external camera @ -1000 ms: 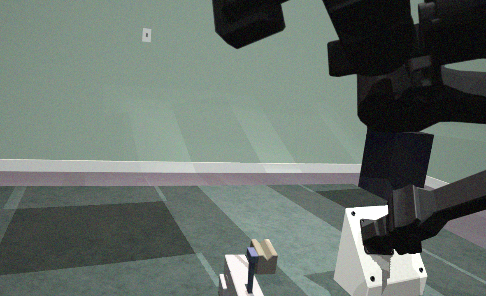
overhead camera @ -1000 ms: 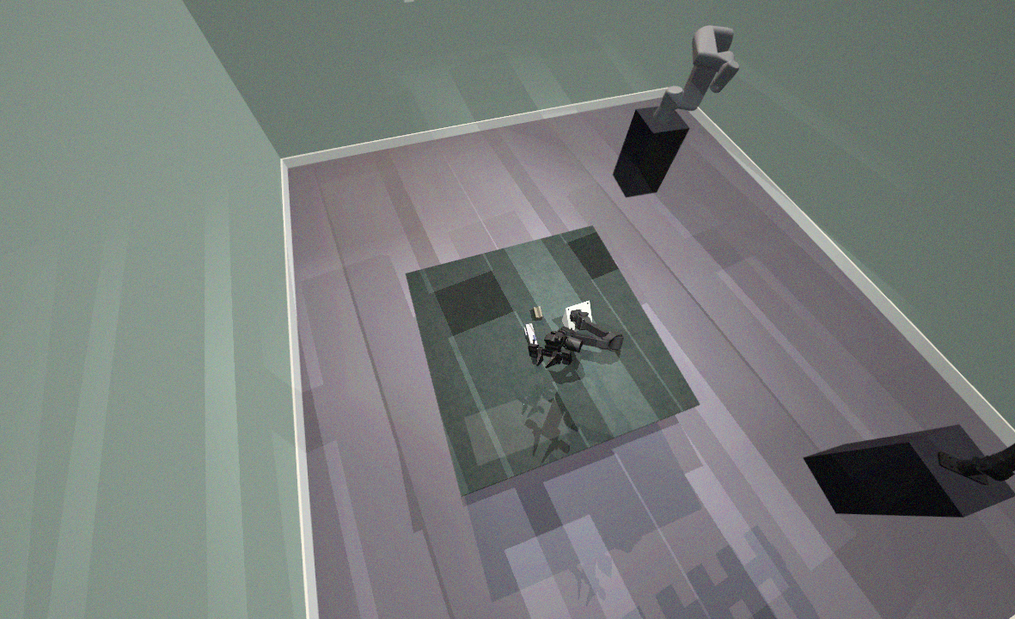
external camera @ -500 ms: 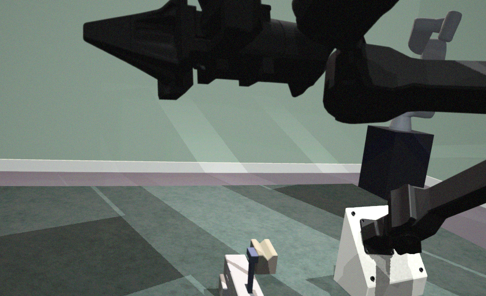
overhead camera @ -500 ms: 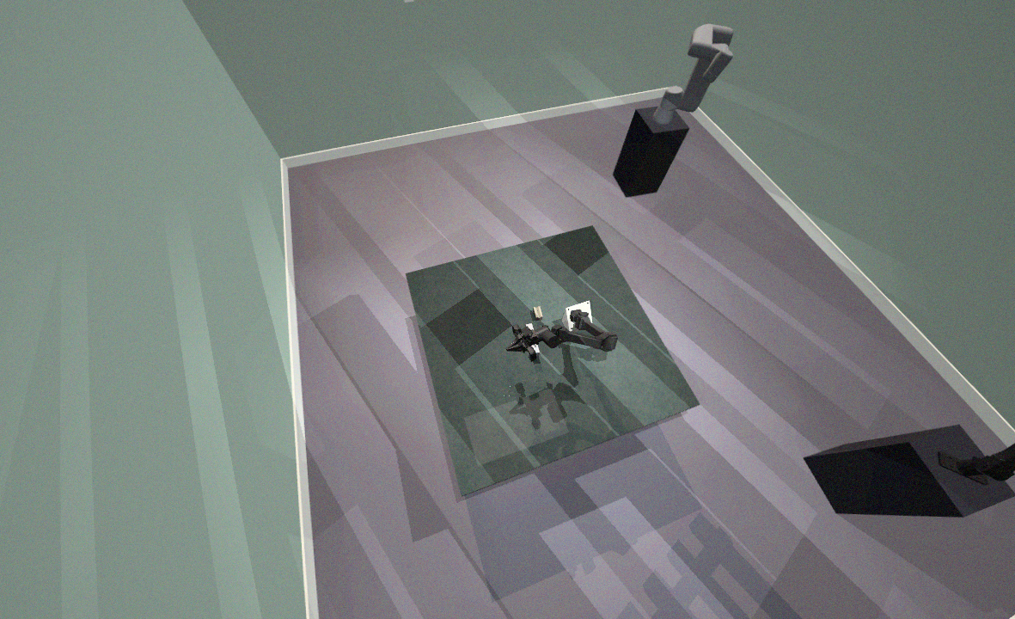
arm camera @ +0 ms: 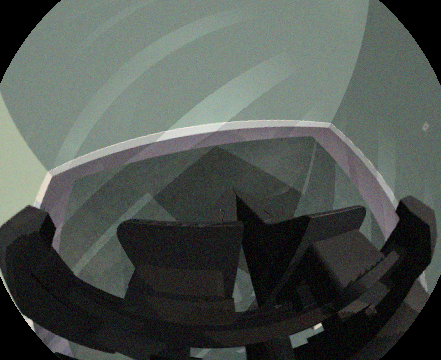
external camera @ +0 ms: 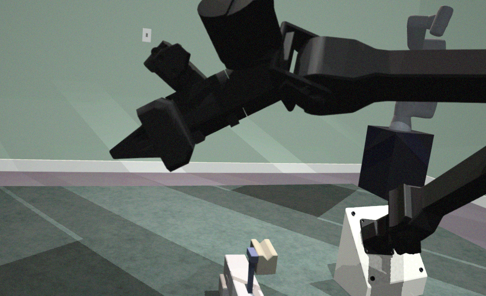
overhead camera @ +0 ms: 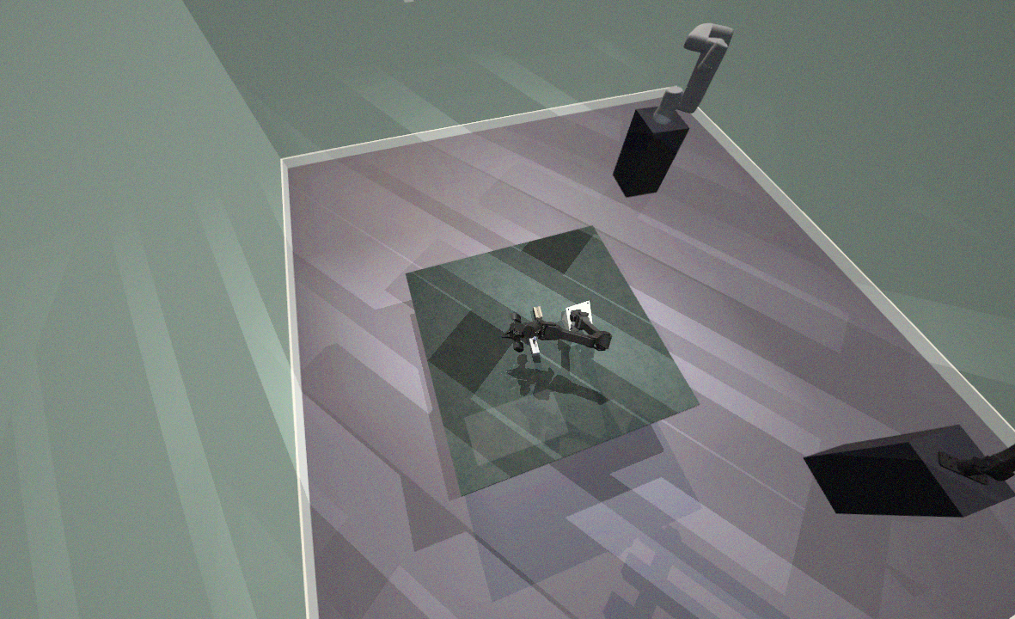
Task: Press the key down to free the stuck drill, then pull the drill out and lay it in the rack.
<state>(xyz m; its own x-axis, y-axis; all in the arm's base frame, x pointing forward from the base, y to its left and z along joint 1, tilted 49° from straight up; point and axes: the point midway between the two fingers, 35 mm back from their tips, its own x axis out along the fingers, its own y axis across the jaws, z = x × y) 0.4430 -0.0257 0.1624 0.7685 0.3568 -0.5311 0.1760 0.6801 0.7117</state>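
The blue key is 180 mm behind my gripper tip, 170 mm below it and 10 mm to the right of it. Round my gripper tip: drill (210 mm below, 190 mm behind, 60 mm to the right); grey housing (220 mm below, 190 mm behind, 40 mm to the right).
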